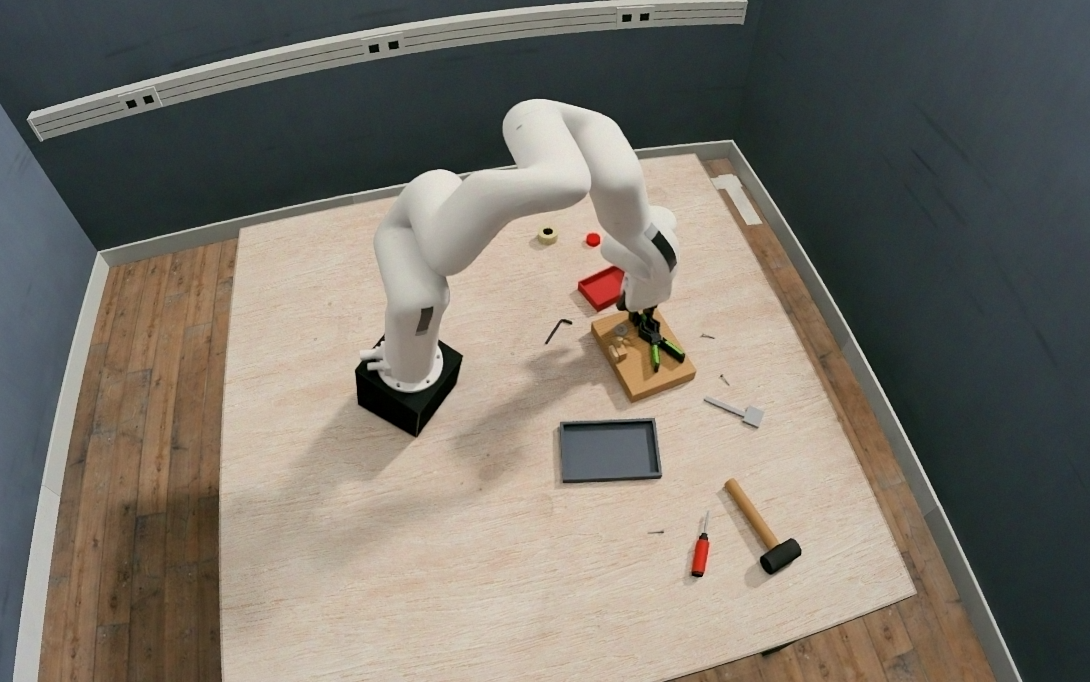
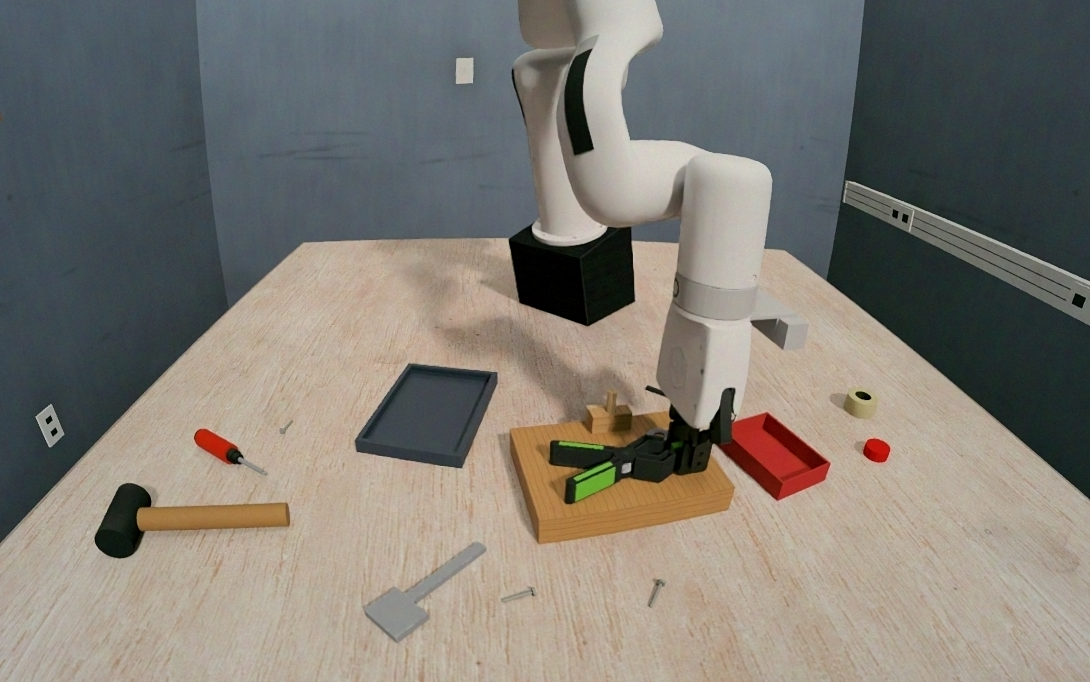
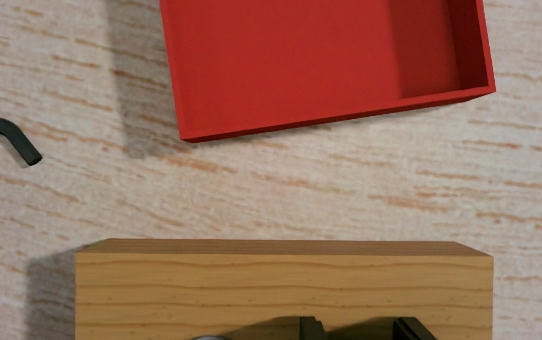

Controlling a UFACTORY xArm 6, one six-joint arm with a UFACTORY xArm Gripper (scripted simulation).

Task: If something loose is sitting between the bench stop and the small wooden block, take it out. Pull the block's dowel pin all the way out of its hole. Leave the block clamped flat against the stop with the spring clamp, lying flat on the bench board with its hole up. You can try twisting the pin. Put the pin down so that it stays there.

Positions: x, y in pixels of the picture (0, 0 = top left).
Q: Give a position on a bench stop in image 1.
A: At 636, 375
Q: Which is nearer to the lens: the small wooden block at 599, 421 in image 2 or the grey tray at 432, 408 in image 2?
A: The small wooden block.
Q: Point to a bench stop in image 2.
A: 630, 504
